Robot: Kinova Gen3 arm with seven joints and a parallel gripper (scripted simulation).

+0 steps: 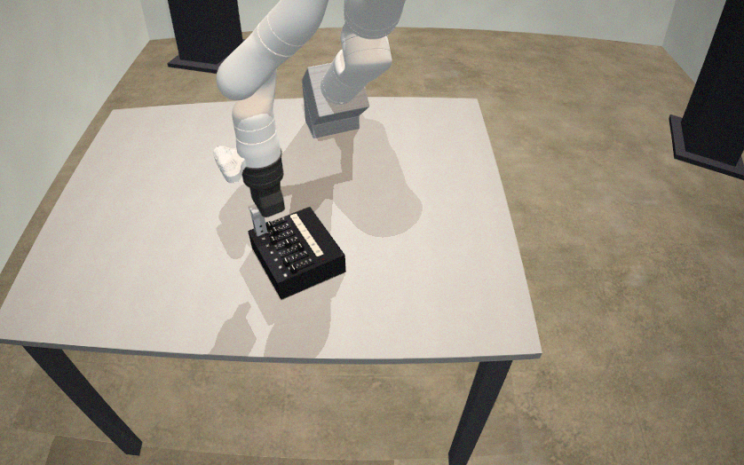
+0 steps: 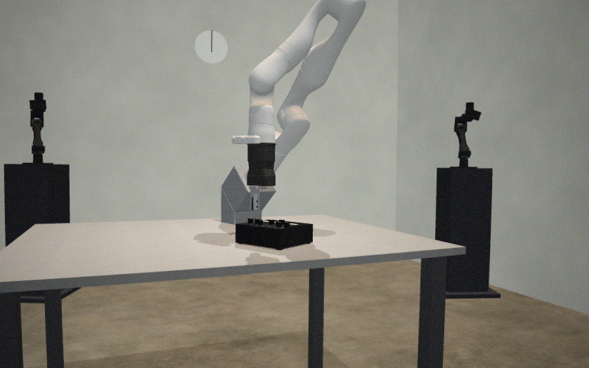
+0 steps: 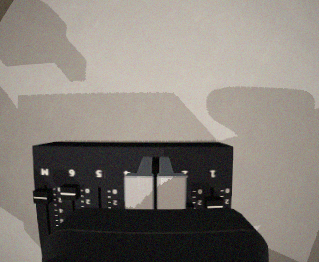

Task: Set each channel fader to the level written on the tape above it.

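My hand is 5 cm above the channel 2 cap and 4 cm past it. Also, from my hand: master cap: 9 cm to the left, 5 cm below, 4 cm ahead; then channel 6 cap: 7 cm to the left, 5 cm below, 2 cm ahead; then channel 1 cap: 5 cm below, 5 cm behind, 2 cm to the right.
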